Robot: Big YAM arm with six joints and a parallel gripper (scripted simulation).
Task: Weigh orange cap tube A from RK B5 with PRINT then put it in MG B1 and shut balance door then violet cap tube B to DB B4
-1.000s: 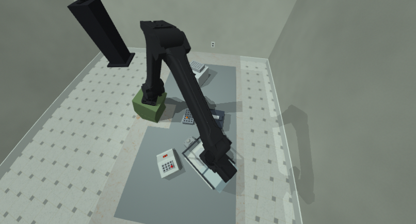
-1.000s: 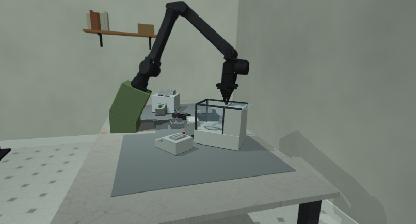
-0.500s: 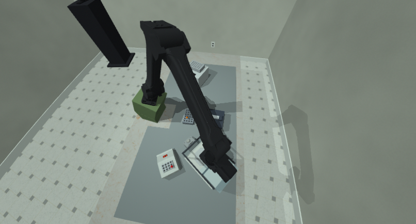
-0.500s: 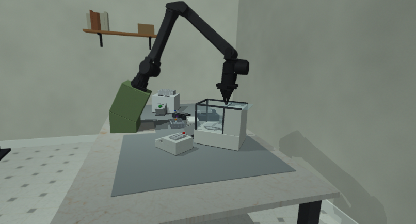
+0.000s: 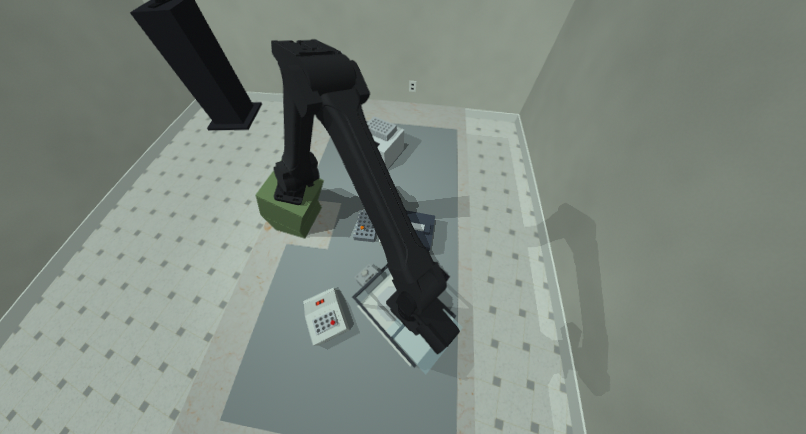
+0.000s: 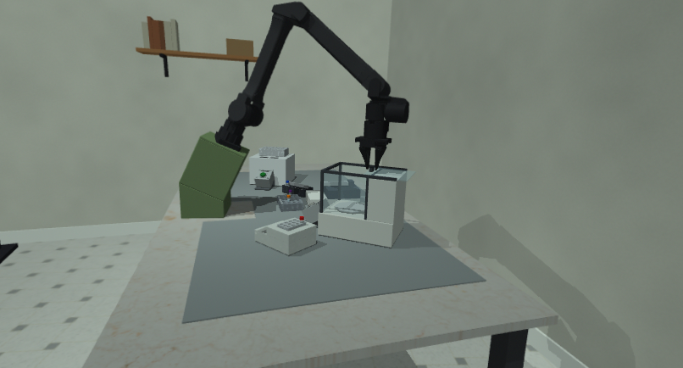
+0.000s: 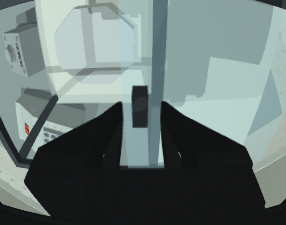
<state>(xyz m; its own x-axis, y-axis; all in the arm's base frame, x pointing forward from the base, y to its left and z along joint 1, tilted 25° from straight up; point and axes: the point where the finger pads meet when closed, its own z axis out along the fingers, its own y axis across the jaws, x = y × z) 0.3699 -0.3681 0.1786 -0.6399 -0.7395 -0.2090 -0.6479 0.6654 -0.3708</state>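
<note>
The balance door lies 2 cm ahead of my hand, 2 cm to the right of it and 1 cm below it. The rest, counted from my hand: red-capped tube: 23 cm behind, 1 cm to the right, 16 cm below; then balance pan: 4 cm behind, 5 cm to the left, 14 cm below; then dry block DB: 28 cm behind, 1 cm to the left, 19 cm below.
</note>
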